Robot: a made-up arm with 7 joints. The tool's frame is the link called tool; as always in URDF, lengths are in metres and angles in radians. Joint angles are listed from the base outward.
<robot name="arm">
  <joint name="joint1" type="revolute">
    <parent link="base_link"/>
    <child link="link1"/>
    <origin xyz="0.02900 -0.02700 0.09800" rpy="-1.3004 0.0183 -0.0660"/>
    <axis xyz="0 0 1"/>
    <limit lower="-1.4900" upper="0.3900"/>
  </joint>
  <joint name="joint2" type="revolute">
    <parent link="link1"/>
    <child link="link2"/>
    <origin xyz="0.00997 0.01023 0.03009" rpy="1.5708 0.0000 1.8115"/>
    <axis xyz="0 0 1"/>
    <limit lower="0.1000" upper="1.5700"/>
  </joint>
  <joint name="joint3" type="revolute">
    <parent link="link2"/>
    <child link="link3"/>
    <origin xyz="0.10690 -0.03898 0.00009" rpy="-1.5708 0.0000 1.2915"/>
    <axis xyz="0 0 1"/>
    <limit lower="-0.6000" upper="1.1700"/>
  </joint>
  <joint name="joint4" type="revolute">
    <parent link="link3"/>
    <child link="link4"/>
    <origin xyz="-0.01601 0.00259 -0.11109" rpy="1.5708 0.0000 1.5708"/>
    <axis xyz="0 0 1"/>
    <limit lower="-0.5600" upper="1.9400"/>
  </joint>
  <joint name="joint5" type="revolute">
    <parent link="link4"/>
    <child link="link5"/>
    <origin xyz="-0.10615 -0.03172 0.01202" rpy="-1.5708 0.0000 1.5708"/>
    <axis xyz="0 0 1"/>
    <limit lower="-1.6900" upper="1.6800"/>
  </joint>
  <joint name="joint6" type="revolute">
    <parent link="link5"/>
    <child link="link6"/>
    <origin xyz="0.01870 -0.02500 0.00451" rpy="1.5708 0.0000 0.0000"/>
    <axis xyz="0 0 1"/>
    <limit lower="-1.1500" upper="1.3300"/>
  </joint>
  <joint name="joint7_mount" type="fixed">
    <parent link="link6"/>
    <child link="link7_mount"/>
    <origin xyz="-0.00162 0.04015 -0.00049"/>
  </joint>
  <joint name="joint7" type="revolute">
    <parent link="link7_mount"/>
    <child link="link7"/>
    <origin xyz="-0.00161 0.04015 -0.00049" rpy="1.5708 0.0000 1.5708"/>
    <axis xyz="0 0 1"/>
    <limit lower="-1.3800" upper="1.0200"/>
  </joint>
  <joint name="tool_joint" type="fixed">
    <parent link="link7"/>
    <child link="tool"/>
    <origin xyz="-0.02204 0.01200 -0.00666" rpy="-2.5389 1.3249 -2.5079"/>
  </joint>
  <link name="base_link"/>
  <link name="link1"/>
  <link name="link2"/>
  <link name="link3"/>
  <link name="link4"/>
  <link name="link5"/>
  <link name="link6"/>
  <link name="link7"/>
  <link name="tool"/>
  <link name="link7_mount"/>
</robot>
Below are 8 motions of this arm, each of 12 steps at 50 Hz.
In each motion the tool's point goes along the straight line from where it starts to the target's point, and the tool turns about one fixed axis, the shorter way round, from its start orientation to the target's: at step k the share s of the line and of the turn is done. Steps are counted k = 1, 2, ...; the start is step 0. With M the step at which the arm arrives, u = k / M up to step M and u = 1 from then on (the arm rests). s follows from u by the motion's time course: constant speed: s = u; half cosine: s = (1 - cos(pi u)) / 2; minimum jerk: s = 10 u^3 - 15 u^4 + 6 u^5.
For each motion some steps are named. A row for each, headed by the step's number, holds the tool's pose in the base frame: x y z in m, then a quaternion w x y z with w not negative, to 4 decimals.
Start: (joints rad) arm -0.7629 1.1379 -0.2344 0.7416 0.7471 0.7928 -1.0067
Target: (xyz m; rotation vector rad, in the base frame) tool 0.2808 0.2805 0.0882 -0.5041 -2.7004 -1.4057
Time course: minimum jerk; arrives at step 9
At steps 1, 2, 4, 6, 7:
1: 0.2604 0.2996 0.0557 0.0955 -0.1205 -0.8973 -0.4138
2: 0.2617 0.2983 0.0578 0.0911 -0.1234 -0.8961 -0.4166
4: 0.2683 0.2921 0.0684 0.0692 -0.1373 -0.8894 -0.4304
6: 0.2765 0.2845 0.0813 0.0423 -0.1543 -0.8802 -0.4468
7: 0.2792 0.2820 0.0857 0.0331 -0.1600 -0.8768 -0.4523

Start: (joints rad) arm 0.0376 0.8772 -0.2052 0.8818 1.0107 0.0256 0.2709
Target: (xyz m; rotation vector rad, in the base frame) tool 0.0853 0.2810 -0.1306 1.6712 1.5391 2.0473
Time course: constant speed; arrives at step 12
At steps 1, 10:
1: 0.0668 0.2644 -0.1635 0.0248 0.5748 0.6217 0.5315
10: 0.0819 0.2780 -0.1366 0.0387 0.5526 0.5258 0.6454

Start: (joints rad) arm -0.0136 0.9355 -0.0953 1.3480 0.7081 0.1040 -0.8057
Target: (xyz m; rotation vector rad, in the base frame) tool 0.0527 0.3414 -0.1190 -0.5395 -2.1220 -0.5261
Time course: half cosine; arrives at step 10
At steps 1, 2, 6, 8, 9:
1: 0.0308 0.3400 -0.1303 0.4381 -0.2393 -0.8536 -0.1489
2: 0.0324 0.3401 -0.1295 0.4376 -0.2377 -0.8535 -0.1535
6: 0.0450 0.3409 -0.1230 0.4333 -0.2245 -0.8521 -0.1890
8: 0.0506 0.3413 -0.1201 0.4312 -0.2186 -0.8511 -0.2049
9: 0.0522 0.3414 -0.1193 0.4306 -0.2169 -0.8507 -0.2093

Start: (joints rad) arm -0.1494 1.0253 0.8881 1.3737 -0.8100 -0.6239 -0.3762
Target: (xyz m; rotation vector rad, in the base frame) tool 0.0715 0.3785 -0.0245 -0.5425 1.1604 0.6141
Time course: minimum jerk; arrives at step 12
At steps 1, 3, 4, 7, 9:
1: -0.0077 0.3592 -0.0775 0.6305 -0.4076 0.5670 0.3389
3: 0.0001 0.3611 -0.0723 0.6445 -0.3927 0.5647 0.3339
4: 0.0086 0.3631 -0.0666 0.6593 -0.3763 0.5620 0.3284
7: 0.0439 0.3718 -0.0430 0.7174 -0.3060 0.5475 0.3034
9: 0.0633 0.3765 -0.0300 0.7464 -0.2662 0.5374 0.2885

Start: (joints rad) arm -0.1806 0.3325 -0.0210 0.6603 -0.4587 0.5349 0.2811
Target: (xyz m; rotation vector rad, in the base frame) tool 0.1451 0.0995 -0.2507 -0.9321 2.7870 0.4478
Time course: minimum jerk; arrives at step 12
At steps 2, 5, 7, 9, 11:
2: 0.1051 0.1210 -0.2537 0.0615 -0.2151 0.9655 0.1336
5: 0.1180 0.1141 -0.2527 0.0689 -0.2468 0.9565 0.1391
7: 0.1307 0.1072 -0.2518 0.0762 -0.2778 0.9467 0.1444
9: 0.1408 0.1018 -0.2510 0.0819 -0.3021 0.9381 0.1484
11: 0.1449 0.0996 -0.2507 0.0842 -0.3119 0.9344 0.1500

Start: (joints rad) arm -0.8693 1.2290 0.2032 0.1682 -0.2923 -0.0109 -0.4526
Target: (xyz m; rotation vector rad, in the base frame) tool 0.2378 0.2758 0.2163 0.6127 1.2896 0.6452
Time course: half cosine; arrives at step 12
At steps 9, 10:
9: 0.2404 0.2722 0.2101 0.7149 0.2745 0.5765 0.2850
10: 0.2390 0.2742 0.2135 0.7115 0.2753 0.5789 0.2880

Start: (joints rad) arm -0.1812 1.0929 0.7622 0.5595 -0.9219 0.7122 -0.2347
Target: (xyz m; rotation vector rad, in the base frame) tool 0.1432 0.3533 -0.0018 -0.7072 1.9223 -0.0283
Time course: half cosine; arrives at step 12
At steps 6, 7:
6: 0.1271 0.3531 -0.0208 0.4867 -0.3305 0.8086 -0.0075
7: 0.1313 0.3532 -0.0159 0.4954 -0.3213 0.8070 -0.0086

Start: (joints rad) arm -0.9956 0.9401 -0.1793 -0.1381 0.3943 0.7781 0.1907
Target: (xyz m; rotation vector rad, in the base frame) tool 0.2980 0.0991 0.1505 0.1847 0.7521 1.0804
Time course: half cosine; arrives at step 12
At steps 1, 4, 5, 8, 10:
1: 0.2990 0.1424 0.1074 0.6502 0.0515 0.5111 0.5598
4: 0.2988 0.1322 0.1176 0.6859 0.0599 0.4747 0.5483
5: 0.2987 0.1268 0.1229 0.7036 0.0642 0.4553 0.5418
8: 0.2983 0.1101 0.1395 0.7558 0.0773 0.3922 0.5187
10: 0.2981 0.1021 0.1476 0.7790 0.0835 0.3607 0.5061

